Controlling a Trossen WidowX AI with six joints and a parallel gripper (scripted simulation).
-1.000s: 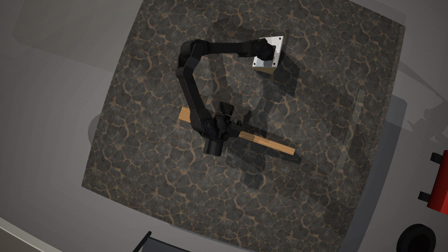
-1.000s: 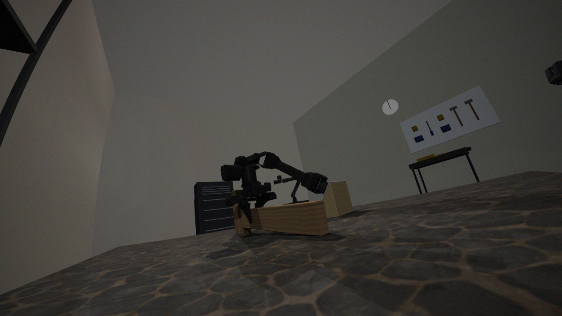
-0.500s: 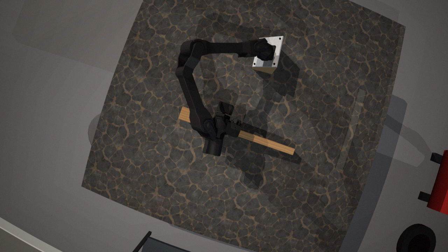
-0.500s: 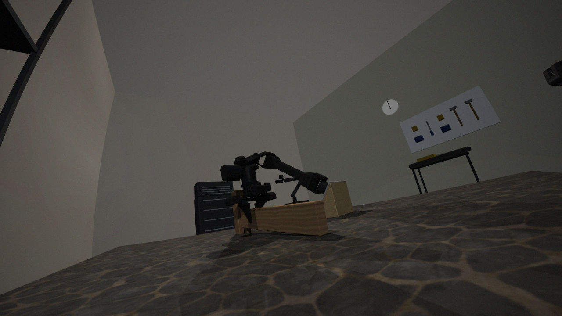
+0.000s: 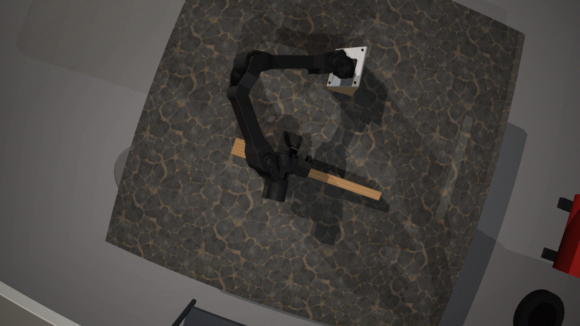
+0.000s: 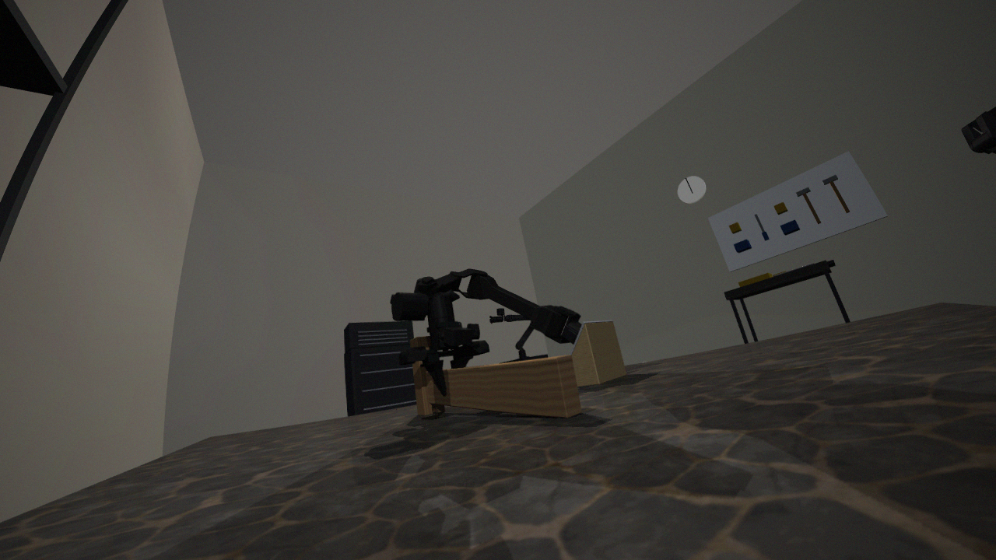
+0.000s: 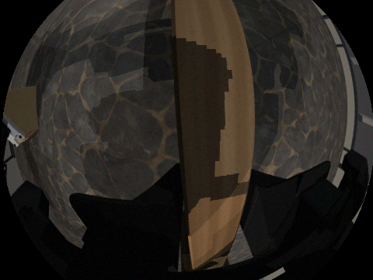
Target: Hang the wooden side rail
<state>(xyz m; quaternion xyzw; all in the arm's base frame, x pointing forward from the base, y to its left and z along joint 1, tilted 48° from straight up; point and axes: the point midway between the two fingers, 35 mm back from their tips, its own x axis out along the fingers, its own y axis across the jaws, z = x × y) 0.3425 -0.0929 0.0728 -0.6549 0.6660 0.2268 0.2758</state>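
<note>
Right now the headboard post is 10 mm behind my gripper tip, 120 mm to the right of it and 40 mm above it.
</note>
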